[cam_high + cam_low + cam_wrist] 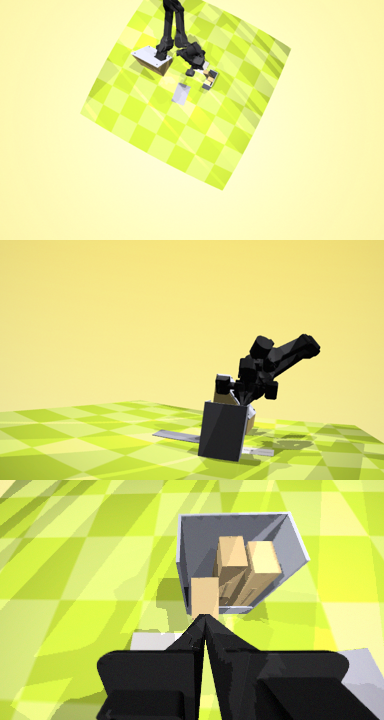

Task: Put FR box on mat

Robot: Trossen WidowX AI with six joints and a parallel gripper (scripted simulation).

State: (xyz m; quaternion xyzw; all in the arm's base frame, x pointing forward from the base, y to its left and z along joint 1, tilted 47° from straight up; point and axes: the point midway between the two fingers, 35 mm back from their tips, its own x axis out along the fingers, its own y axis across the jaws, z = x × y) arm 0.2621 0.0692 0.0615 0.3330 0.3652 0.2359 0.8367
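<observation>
Now: the thin white slab 4 cm behind my gripper tip, 6 cm to the left of it and 12 cm below it. Round my gripper tip: grey mat (4 cm behind, 20 cm to the right, 12 cm below).
</observation>
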